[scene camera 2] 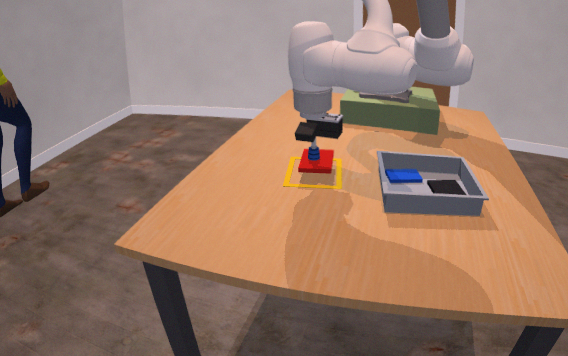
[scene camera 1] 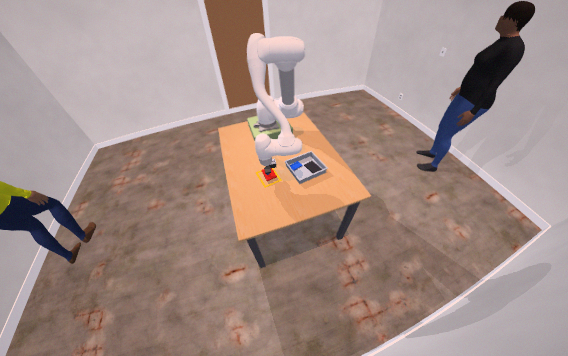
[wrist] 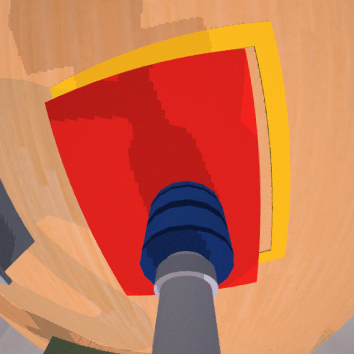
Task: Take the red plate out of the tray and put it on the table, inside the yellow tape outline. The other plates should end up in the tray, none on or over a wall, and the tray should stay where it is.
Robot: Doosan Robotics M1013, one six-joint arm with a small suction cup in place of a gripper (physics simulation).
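Frame: origin at the arm's base, x ahead, y left, z up, level; metres.
Seen in the pictures: hand, tool point: (scene camera 2: pixel 314 161) (scene camera 1: pixel 268 174) (wrist: pixel 184 202); arm's base, link origin: (scene camera 2: pixel 386 95) (scene camera 1: pixel 267 125).
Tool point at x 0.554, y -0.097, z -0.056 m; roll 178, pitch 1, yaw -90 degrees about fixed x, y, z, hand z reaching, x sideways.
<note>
Offsets run from my tool point to a thing's top centre. "*": to the spot under its first point. Level surfaces: height alone.
My suction cup (scene camera 1: pixel 268 171) (scene camera 2: pixel 313 154) (wrist: pixel 187 215) is attached to the top of the red plate {dx +0.000, dy +0.007, dz +0.013 m} (scene camera 1: pixel 270 176) (scene camera 2: pixel 322 164) (wrist: pixel 220 125). The plate is level and appears a little above the table, over the yellow tape outline {* dx +0.085, dy -0.023, dz -0.032 m} (scene camera 1: pixel 267 186) (scene camera 2: pixel 313 187) (wrist: pixel 281 150). In the wrist view it hides the outline's left side and much of the near side; tape shows along the far and right sides. The blue plate {dx -0.052, dy +0.222, dz -0.017 m} (scene camera 1: pixel 296 165) (scene camera 2: pixel 404 175) and the black plate {dx -0.004, dy +0.346, dz -0.017 m} (scene camera 1: pixel 313 167) (scene camera 2: pixel 446 187) lie inside the grey tray {dx -0.005, dy +0.288, dz +0.021 m} (scene camera 2: pixel 432 205) (wrist: pixel 14 240), apart from each other.
The tray stands to the right of the outline in the scene views. The green base block (scene camera 1: pixel 255 131) (scene camera 2: pixel 390 119) under the arm is at the back of the wooden table {dz -0.029 m} (scene camera 1: pixel 280 215) (scene camera 2: pixel 225 240). Two people stand on the floor, apart from the table.
</note>
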